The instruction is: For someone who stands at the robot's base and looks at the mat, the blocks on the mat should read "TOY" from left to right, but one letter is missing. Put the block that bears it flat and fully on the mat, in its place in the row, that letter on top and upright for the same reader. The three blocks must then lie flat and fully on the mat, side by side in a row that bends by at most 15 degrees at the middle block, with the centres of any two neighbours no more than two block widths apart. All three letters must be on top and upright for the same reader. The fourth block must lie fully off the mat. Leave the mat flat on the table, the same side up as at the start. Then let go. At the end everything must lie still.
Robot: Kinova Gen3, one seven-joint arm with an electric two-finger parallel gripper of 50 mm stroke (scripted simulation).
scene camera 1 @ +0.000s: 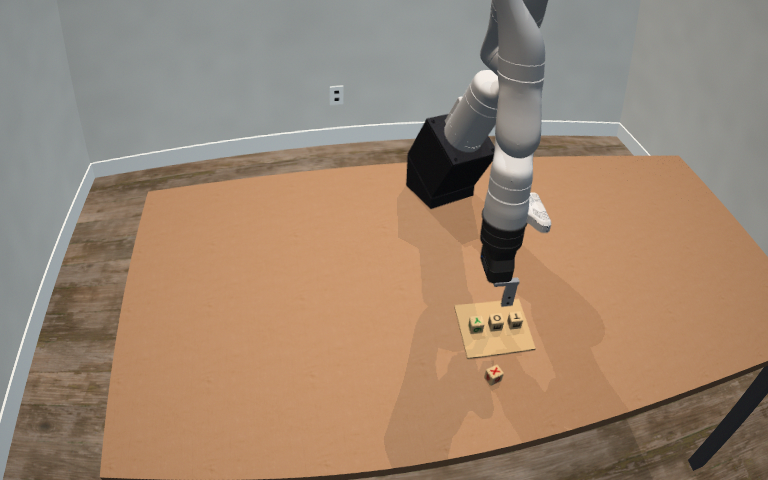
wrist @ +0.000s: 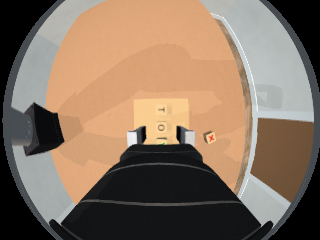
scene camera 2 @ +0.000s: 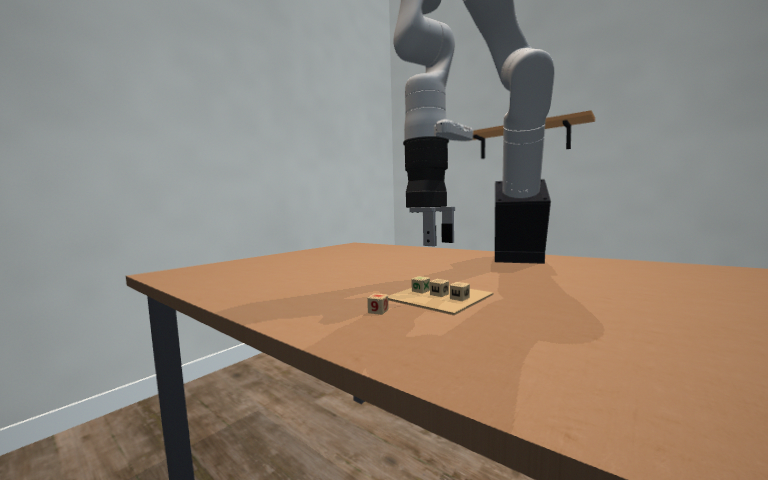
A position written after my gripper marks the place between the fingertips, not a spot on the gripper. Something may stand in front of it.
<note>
In view: my gripper (scene camera 2: 439, 244) and a tan mat (scene camera 1: 506, 341).
The tan mat is seen too in the wrist view (wrist: 144, 109) and in scene camera 2 (scene camera 2: 444, 304). My gripper shows as well in scene camera 1 (scene camera 1: 503, 293) and in the wrist view (wrist: 161, 132).
</note>
